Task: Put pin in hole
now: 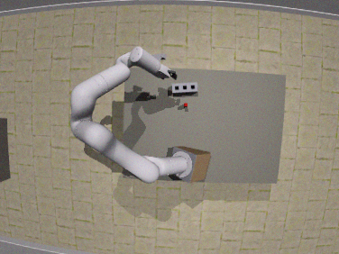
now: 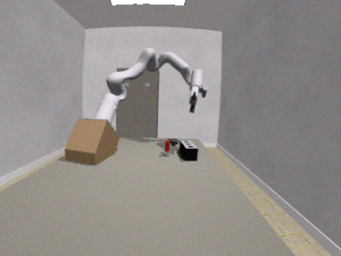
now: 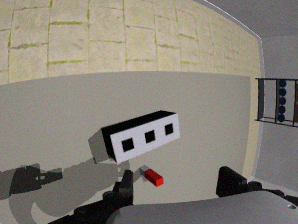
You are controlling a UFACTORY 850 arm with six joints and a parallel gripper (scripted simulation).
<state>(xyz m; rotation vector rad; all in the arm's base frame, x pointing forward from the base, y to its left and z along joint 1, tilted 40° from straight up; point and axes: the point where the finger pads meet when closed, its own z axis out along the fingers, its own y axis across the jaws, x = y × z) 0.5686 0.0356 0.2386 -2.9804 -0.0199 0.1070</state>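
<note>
My gripper is now 23 cm above the pin, 14 cm to the left of it and 14 cm past it. Round my hand: block: 26 cm below, 11 cm to the right, 2 cm behind.
</note>
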